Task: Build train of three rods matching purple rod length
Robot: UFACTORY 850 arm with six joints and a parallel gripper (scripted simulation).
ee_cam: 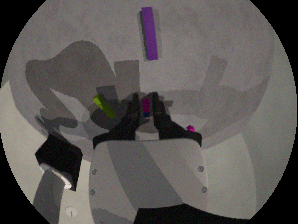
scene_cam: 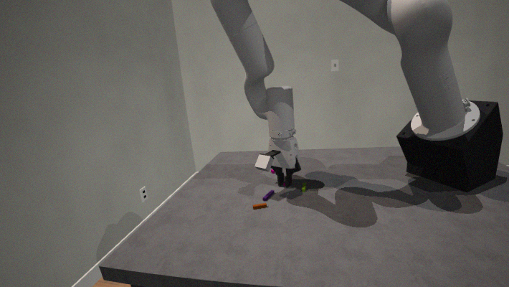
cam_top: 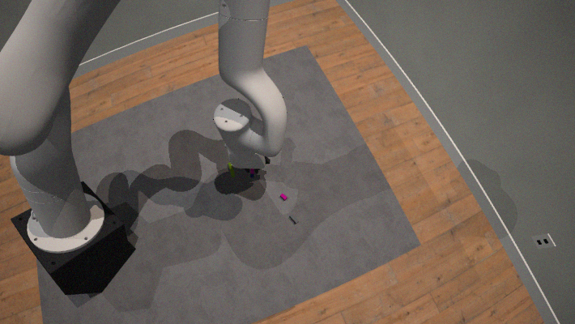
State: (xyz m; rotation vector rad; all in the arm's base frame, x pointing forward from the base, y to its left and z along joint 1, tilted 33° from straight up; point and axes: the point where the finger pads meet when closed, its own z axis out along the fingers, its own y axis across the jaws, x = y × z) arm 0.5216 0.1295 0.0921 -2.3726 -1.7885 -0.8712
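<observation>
The blue rod is 2 cm to the right of my hand and 2 cm below it. The rest, counted from my hand: lime rod: 7 cm behind, 2 cm below, 1 cm to the left; then purple rod: 9 cm to the left, 3 cm ahead, 2 cm below; then orange rod: 16 cm to the left, 2 cm below, 2 cm ahead.
</observation>
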